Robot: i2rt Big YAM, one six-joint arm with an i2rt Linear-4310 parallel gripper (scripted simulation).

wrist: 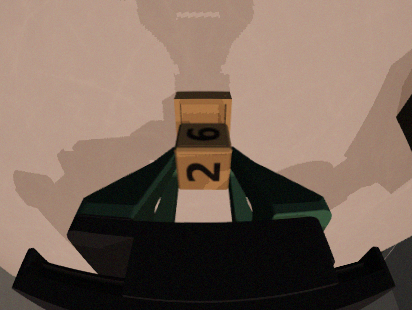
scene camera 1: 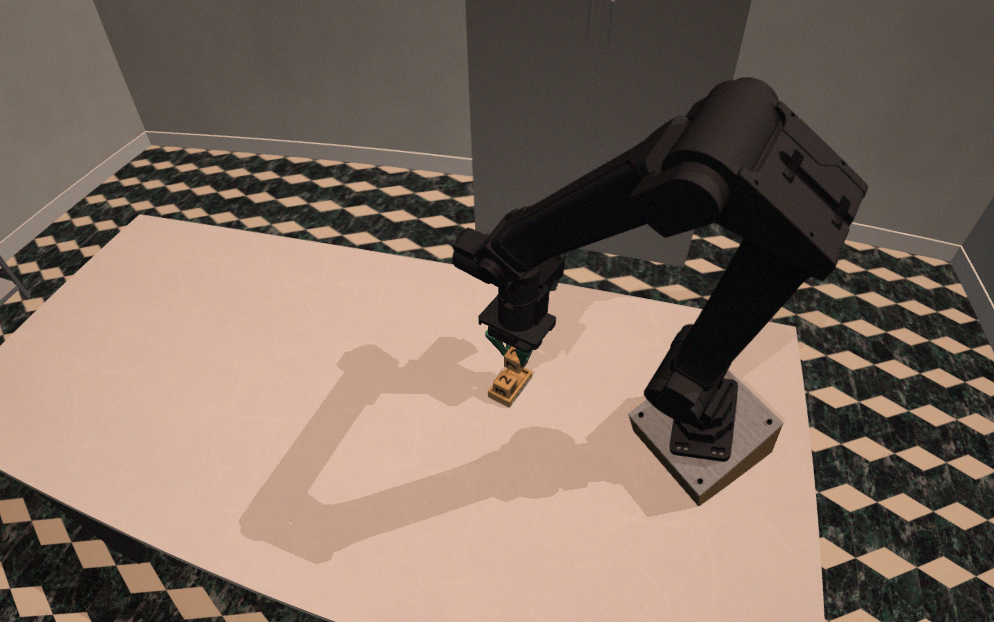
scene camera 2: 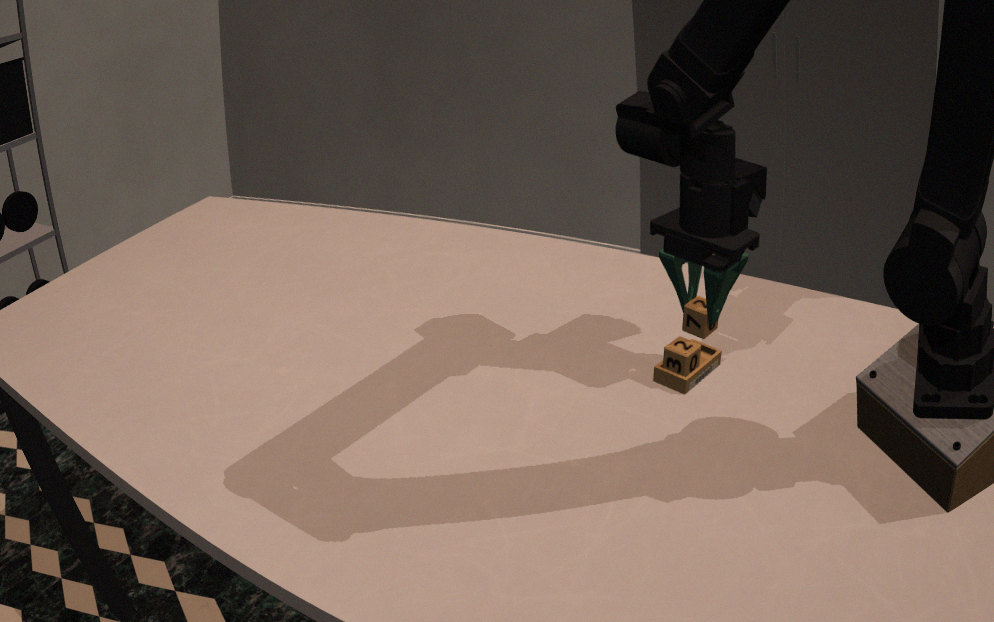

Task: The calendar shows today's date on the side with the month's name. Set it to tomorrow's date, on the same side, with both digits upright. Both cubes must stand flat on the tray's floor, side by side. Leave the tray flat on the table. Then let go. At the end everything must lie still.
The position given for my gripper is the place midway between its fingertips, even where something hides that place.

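Observation:
My gripper's showing at (scene camera 2: 700, 318), and you'd get my gripper again at (wrist: 203, 155) and at (scene camera 1: 515, 359). There's a tray (scene camera 2: 710, 359) too, and the wrist view has the tray (wrist: 190, 106) as well.

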